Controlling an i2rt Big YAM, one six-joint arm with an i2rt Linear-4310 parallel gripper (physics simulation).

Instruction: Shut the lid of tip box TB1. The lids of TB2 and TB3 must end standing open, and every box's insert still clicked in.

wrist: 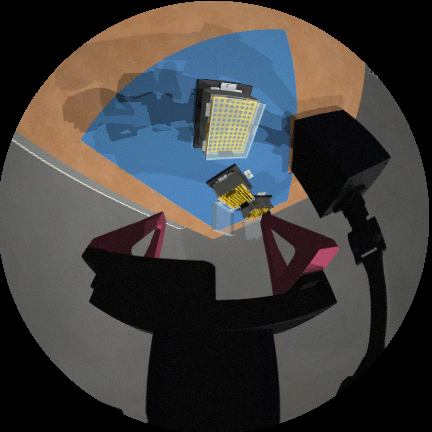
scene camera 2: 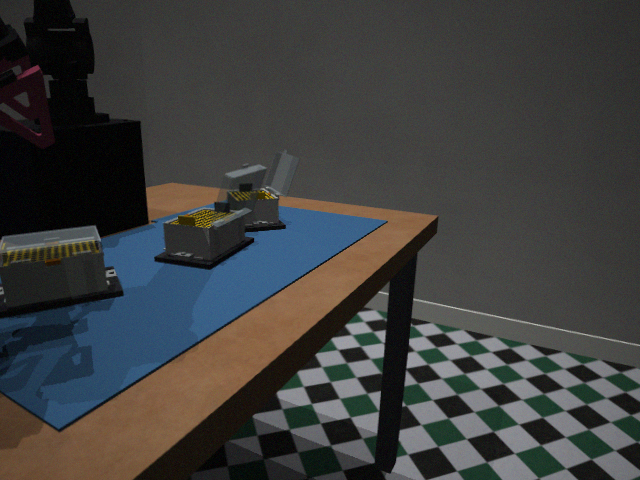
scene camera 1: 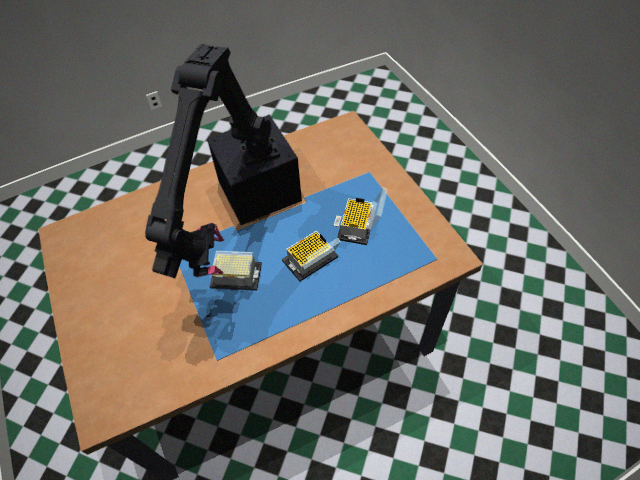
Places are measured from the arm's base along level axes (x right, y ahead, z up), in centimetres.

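Pixels of known places: gripper, between the fingertips: point(wrist: 212, 216) point(scene camera 2: 42, 131) point(scene camera 1: 222, 256); arm's base, origin of its link: point(wrist: 347, 196) point(scene camera 2: 72, 122) point(scene camera 1: 260, 152).
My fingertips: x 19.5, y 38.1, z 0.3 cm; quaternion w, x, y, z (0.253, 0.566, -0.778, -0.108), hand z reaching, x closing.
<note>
Ahead of a thing's pixels: the offset from my fingertips to its middle. "pt": to the spot under its first point. Level surfaces: height alone.
The left tip box {dx -2.1, dy -8.4, dz -17.9 cm} point(scene camera 1: 235, 279) point(scene camera 2: 56, 281) point(wrist: 232, 127) has its clear lid down over the yellow insert. The middle box {dx -26.6, dy -6.2, dz -15.3 cm} point(scene camera 1: 310, 254) point(scene camera 2: 188, 241) point(wrist: 235, 196) has its lid {pt dx -26.7, dy +3.0, dz -8.5 cm} point(scene camera 2: 241, 180) point(wrist: 223, 218) standing open. The far right box {dx -45.9, dy -14.9, dz -15.3 cm} point(scene camera 1: 355, 219) point(scene camera 2: 266, 210) point(wrist: 259, 208) has its lid {dx -51.6, dy -11.5, dz -11.3 cm} point(scene camera 1: 381, 203) point(scene camera 2: 282, 173) point(wrist: 252, 229) standing open. All three yellow inserts look seated; their clicks cannot be made out. Box labels are not readable. My gripper point(scene camera 1: 220, 255) point(wrist: 212, 216) is open and empty, above and beside the left box; part of it shows in scene camera 2.
The boxes stand on a blue mat {dz -21.8 cm} point(scene camera 1: 279, 310) point(scene camera 2: 320, 232) point(wrist: 260, 50) on a wooden table {dz -22.1 cm} point(scene camera 1: 118, 310) point(scene camera 2: 330, 304). The arm's black base block point(scene camera 1: 263, 180) point(scene camera 2: 77, 175) point(wrist: 335, 155) stands behind the mat, near the left and middle boxes.
</note>
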